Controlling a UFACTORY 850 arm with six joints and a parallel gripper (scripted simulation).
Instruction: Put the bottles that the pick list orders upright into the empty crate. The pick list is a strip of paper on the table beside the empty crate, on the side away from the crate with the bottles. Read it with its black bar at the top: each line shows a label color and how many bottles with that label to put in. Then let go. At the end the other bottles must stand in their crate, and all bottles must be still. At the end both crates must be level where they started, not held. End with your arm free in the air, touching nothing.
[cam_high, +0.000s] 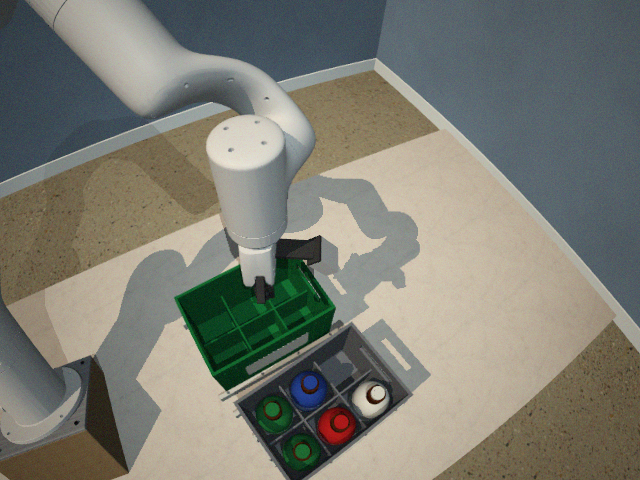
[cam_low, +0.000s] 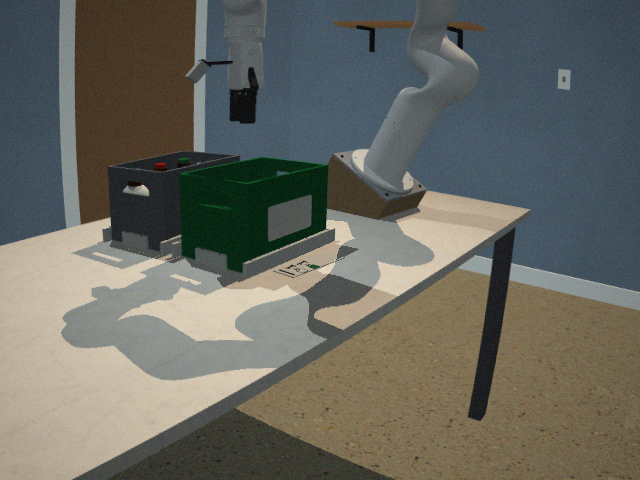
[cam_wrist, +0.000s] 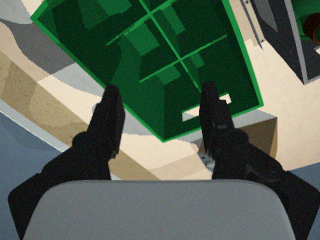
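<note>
Now: the whitish bottle 12 cm ahead of my hand, 24 cm to the right of it and 20 cm below it. Also, from my hand: green crate: 3 cm behind, 1 cm to the left, 21 cm below; blue bottle: 2 cm ahead, 18 cm to the right, 20 cm below; green bottle: 7 cm behind, 20 cm to the right, 20 cm below.
</note>
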